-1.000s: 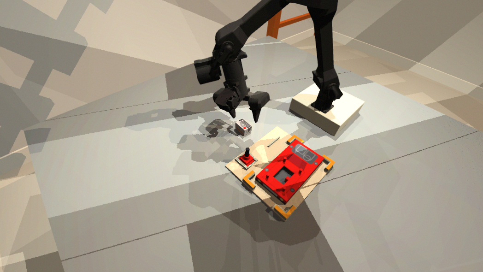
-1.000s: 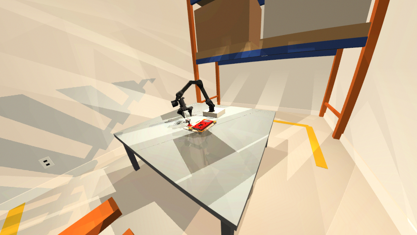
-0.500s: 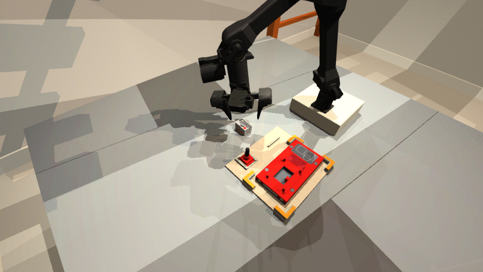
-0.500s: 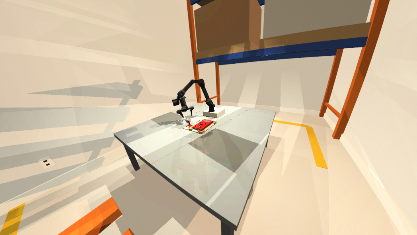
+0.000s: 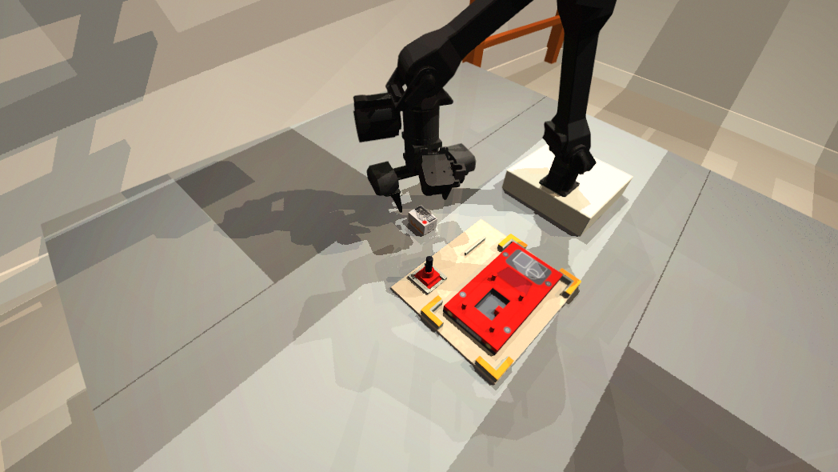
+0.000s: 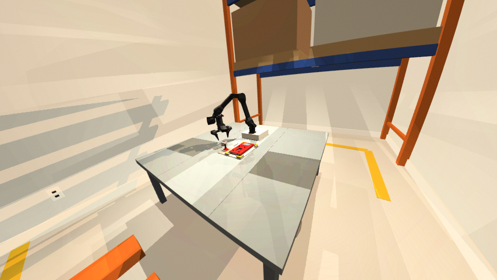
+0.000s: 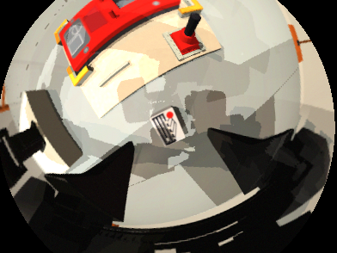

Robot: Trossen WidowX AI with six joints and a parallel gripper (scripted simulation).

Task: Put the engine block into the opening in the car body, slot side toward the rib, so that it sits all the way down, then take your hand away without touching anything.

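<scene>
Now: the engine block 1 cm behind my gripper tip and 4 cm below it.
</scene>
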